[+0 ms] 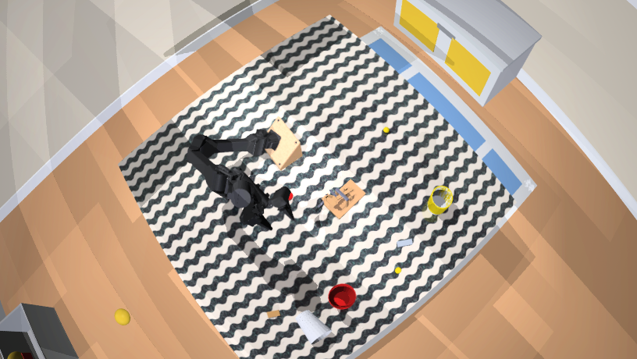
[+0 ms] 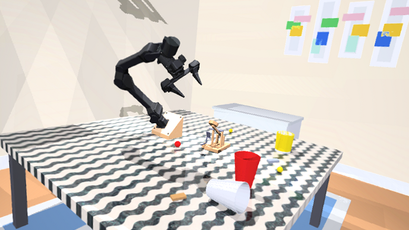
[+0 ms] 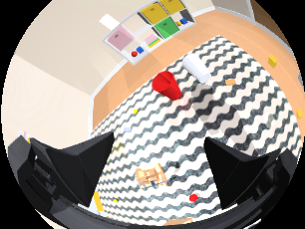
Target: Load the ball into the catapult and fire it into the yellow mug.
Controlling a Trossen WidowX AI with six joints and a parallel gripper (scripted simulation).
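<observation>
Right now the wooden catapult is 24 cm below my gripper tip and 23 cm to the left of it. Round my gripper tip: red ball 30 cm below, 15 cm behind, 12 cm to the left; then red cup 29 cm below, 28 cm ahead, 3 cm to the right; then tan block 31 cm below, 25 cm to the right, 14 cm ahead.
</observation>
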